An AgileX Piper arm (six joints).
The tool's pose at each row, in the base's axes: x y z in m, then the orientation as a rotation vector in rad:
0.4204 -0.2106 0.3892 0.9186 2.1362 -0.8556
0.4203 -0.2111 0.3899 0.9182 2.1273 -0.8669
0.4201 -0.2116 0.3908 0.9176 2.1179 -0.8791
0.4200 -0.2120 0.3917 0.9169 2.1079 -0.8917
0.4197 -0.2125 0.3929 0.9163 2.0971 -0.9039
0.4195 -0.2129 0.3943 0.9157 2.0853 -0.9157
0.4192 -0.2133 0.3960 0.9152 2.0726 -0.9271
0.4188 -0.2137 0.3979 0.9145 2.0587 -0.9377
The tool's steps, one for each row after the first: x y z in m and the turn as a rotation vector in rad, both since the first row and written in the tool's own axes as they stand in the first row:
-0.0007 -0.0006 -0.0001 0.0081 -0.0079 0.0003
-0.0014 -0.0013 -0.0002 0.0168 -0.0162 0.0005
-0.0022 -0.0018 -0.0005 0.0258 -0.0250 0.0007
-0.0031 -0.0027 -0.0009 0.0346 -0.0344 0.0015
-0.0042 -0.0035 -0.0015 0.0432 -0.0445 0.0028
-0.0055 -0.0045 -0.0022 0.0516 -0.0553 0.0048
-0.0069 -0.0056 -0.0031 0.0595 -0.0670 0.0075

